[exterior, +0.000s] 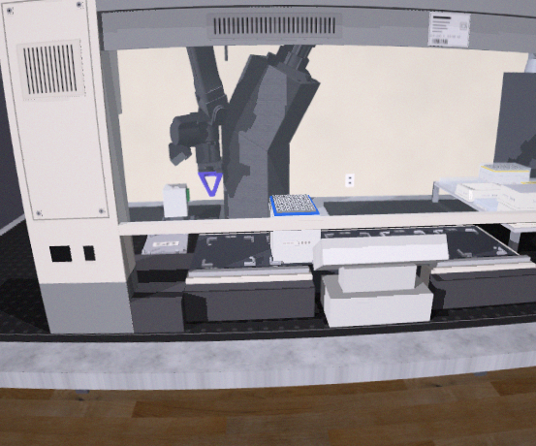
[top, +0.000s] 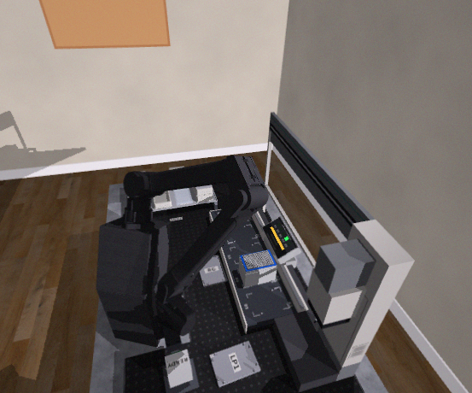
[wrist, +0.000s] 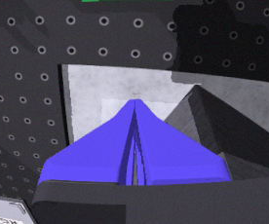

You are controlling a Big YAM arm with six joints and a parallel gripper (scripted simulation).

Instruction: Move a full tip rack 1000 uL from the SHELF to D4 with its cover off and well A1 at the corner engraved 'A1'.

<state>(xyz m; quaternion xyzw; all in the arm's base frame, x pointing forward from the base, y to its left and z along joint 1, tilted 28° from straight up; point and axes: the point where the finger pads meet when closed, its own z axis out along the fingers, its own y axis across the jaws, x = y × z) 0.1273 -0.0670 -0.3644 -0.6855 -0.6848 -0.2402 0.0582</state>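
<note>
Now: the ready block 70 mm to the right of my hand and 10 mm ahead of it. Round my hand: instrument tower 520 mm ahead, 200 mm above, 170 mm to the right; then tip rack 370 mm ahead, 180 mm to the left, 40 mm above; then regrip nest RG 290 mm to the left, 200 mm ahead, 80 mm below.
</note>
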